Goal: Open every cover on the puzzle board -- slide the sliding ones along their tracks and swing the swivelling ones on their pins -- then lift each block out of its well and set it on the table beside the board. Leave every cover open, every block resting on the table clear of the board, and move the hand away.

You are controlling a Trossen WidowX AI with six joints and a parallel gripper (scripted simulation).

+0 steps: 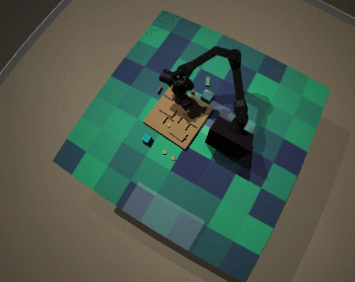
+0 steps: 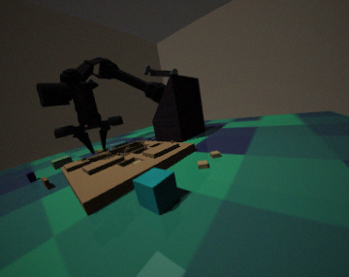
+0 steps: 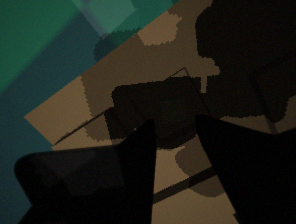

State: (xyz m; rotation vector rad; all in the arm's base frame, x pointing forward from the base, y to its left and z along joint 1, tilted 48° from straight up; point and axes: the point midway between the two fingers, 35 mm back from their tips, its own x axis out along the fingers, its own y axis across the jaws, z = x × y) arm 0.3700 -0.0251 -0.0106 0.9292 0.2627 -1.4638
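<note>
Right now my gripper tip is 110 mm past the light teal block, 120 mm to the left of it and 20 mm above it. Round my gripper tip: green block: 100 mm ahead, 190 mm to the right, 20 mm below; then brown block: 150 mm ahead, 20 mm to the left, 30 mm below; then orange block: 20 mm behind, 90 mm to the right, 30 mm below.
</note>
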